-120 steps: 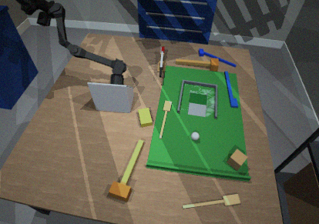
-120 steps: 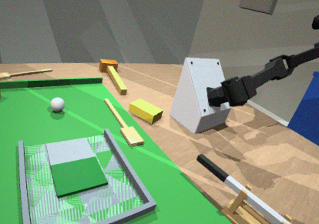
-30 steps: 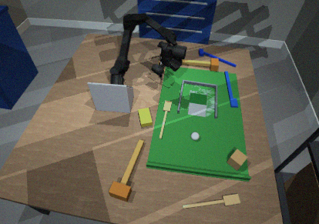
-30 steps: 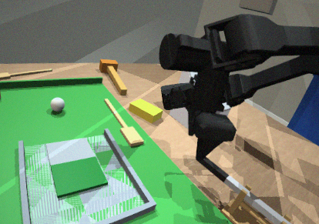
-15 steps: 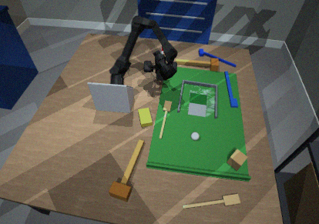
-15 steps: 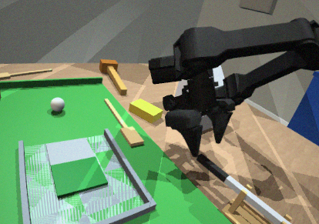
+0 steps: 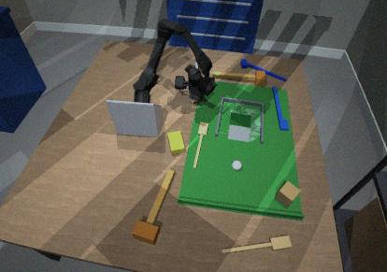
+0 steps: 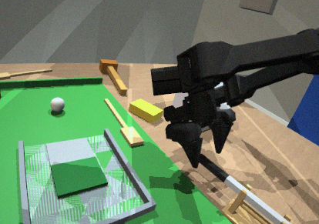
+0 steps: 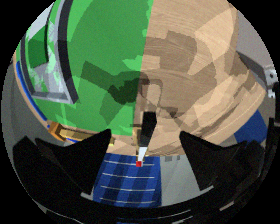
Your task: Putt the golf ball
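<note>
Now: the yellow block 31 cm to the right of my gripper tip, 6 cm below it and 2 cm behind it. Round my gripper tip: tan cube: 48 cm ahead, 46 cm to the right, 4 cm below; white golf ball: 37 cm to the right, 26 cm ahead, 5 cm below; green mat: 27 cm ahead, 19 cm to the right, 7 cm below.
</note>
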